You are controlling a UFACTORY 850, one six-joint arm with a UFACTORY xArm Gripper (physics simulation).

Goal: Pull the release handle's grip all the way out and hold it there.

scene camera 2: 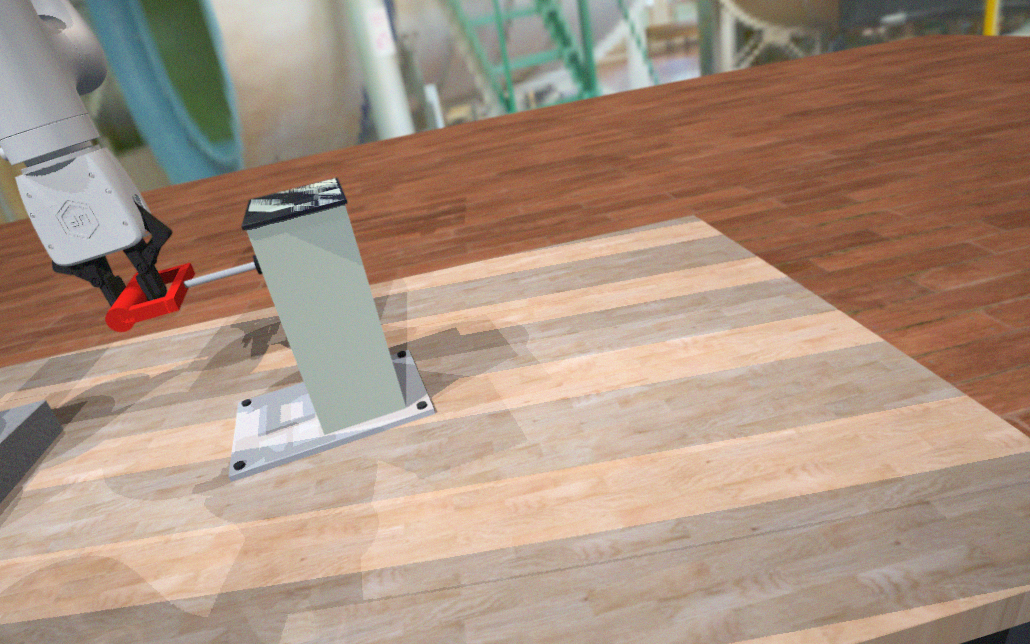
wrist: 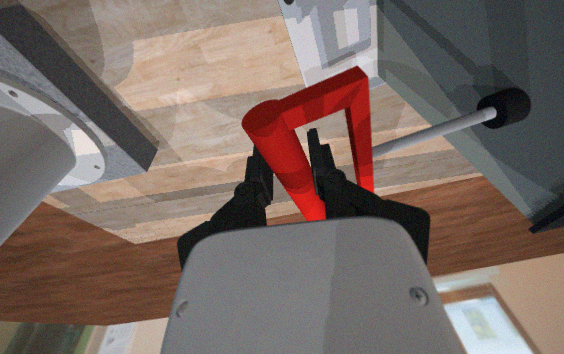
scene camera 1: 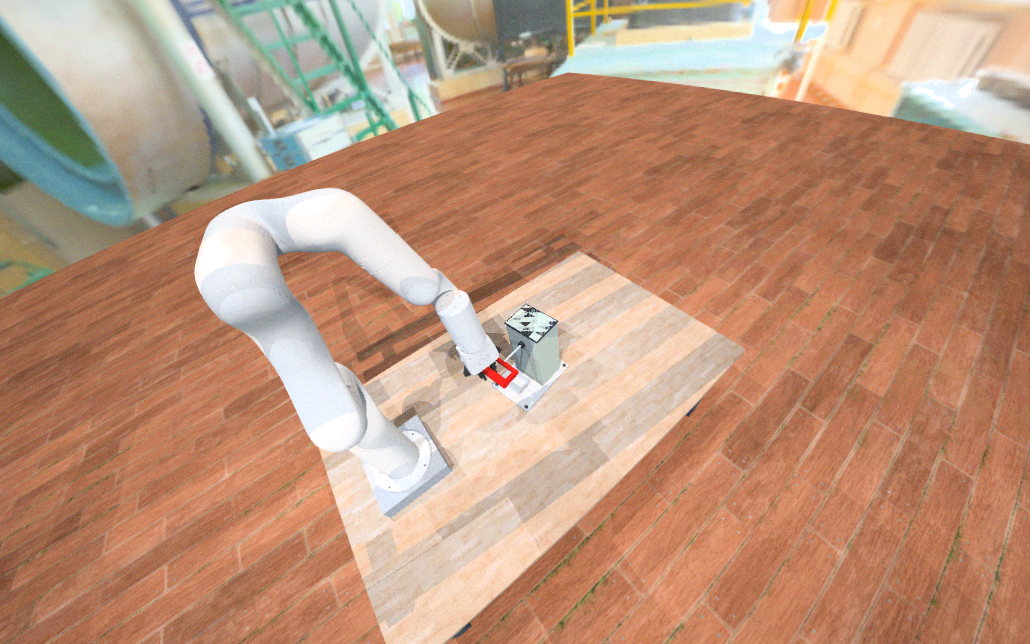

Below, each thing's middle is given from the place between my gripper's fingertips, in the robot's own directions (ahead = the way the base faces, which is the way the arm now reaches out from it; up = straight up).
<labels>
I see the white base plate [scene camera 2: 280, 427] 18 cm below my hand, 15 cm ahead of it and 3 cm to the left of it.
</labels>
